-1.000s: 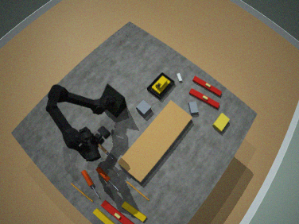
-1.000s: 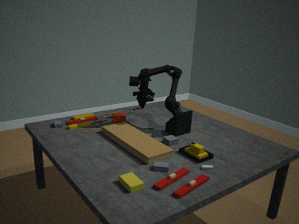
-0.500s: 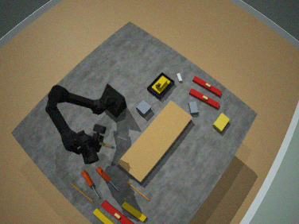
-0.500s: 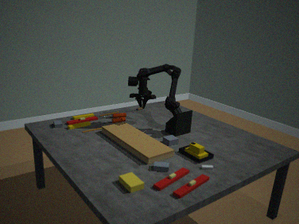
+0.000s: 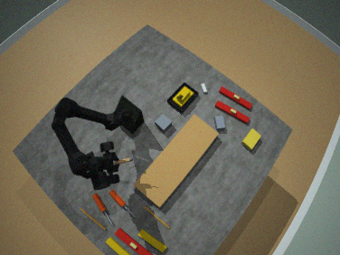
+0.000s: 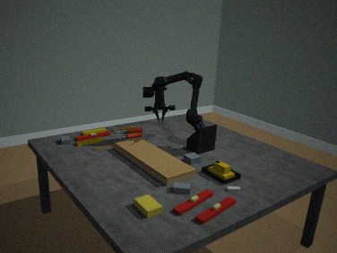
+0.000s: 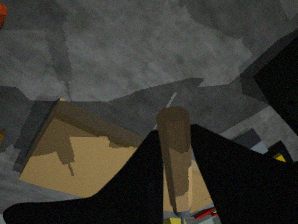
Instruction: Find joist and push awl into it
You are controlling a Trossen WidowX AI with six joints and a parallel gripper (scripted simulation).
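Now: the awl 40 mm ahead of my gripper tip, 40 mm to the left of it and 20 mm above it. Also, from my gripper tip: black tray: 70 mm ahead, 530 mm to the left, 120 mm below; then small white piece: 150 mm ahead, 660 mm to the left, 130 mm below; then yellow stud finder: 60 mm ahead, 510 mm to the left, 90 mm below.
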